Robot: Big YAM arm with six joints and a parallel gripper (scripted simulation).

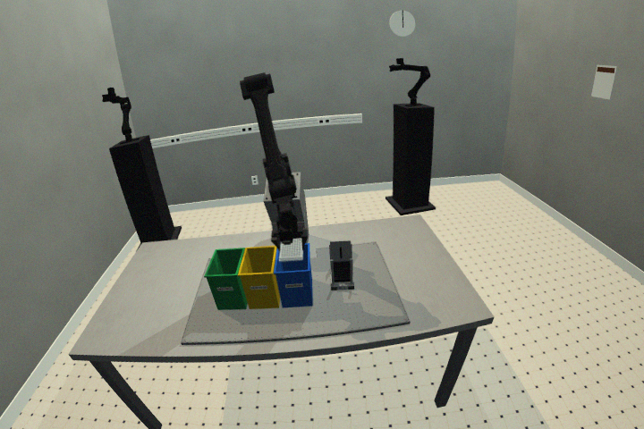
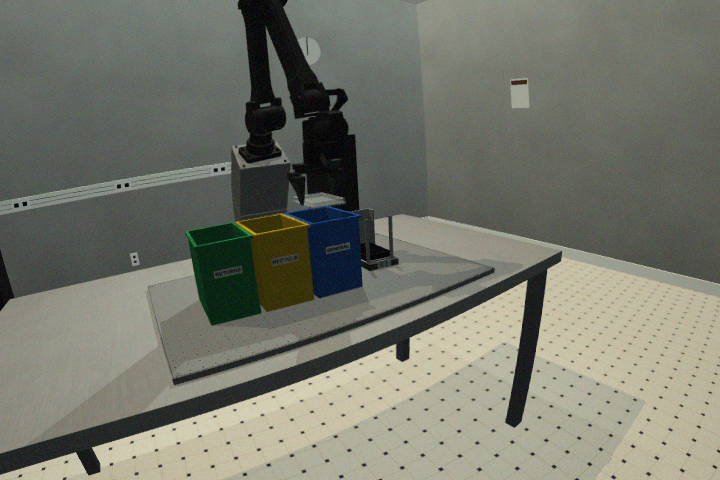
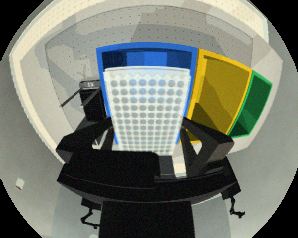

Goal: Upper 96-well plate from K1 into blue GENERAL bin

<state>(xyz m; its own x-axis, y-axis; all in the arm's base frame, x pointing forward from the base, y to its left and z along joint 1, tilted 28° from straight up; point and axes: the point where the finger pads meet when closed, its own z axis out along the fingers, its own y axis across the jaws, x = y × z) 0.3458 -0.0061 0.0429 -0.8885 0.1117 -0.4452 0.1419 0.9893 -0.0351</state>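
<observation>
My gripper is now 130 mm above the blue general bin. From my hand the other things lie so: yellow bin 20 mm behind, 130 mm to the right, 130 mm below; then white 96-well plate right at my hand; then green bin 40 mm behind, 260 mm to the right, 130 mm below.
</observation>
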